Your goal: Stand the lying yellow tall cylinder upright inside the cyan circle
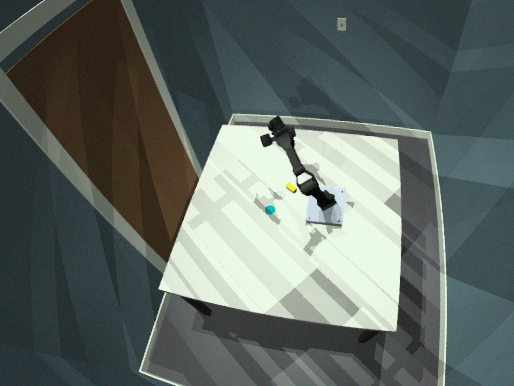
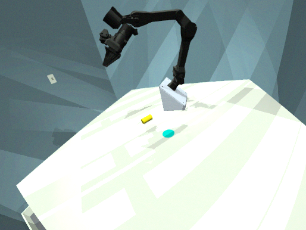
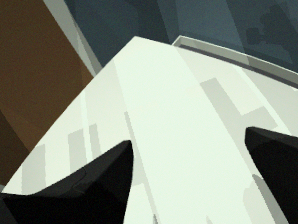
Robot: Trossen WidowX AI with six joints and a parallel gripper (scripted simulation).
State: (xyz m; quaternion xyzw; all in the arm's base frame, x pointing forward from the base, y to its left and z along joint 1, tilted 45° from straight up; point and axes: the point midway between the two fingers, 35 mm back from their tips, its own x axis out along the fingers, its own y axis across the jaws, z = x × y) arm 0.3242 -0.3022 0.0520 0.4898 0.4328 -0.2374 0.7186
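The yellow cylinder is 350 mm below my gripper tip, 90 mm behind it and 80 mm to the left of it. Round my gripper tip: cyan circle 370 mm below, 240 mm to the left.
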